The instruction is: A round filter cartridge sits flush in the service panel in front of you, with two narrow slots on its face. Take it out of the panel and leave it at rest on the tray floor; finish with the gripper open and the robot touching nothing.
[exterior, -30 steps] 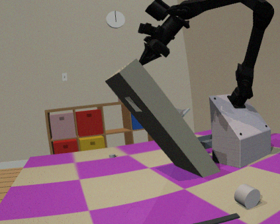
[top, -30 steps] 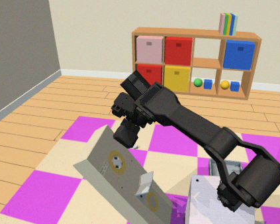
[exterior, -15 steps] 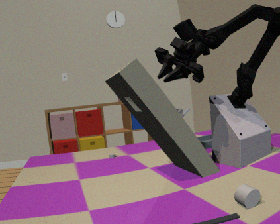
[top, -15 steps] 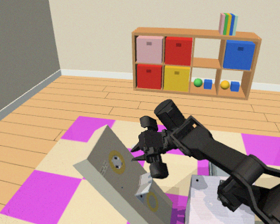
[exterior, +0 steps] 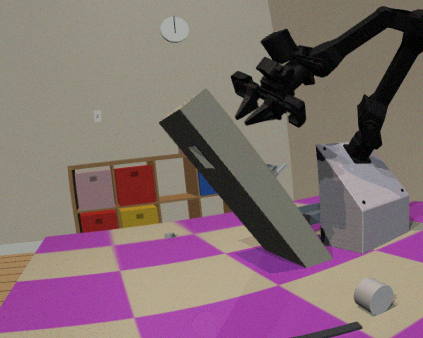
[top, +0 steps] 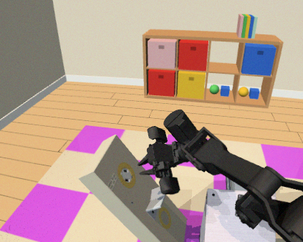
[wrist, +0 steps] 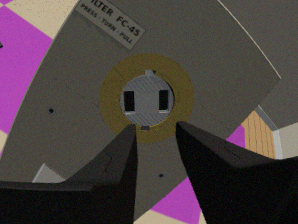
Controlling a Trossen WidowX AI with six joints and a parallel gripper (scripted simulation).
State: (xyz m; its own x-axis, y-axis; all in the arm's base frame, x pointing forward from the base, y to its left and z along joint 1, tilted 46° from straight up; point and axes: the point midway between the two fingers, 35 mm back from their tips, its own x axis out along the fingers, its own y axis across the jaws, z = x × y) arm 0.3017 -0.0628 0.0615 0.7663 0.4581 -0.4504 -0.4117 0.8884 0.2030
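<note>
My gripper tip is now 5 cm short of the white round filter cartridge and 4 cm above it. Round my gripper tip: grey tray-like bracket (13 cm below, 5 cm behind).
</note>
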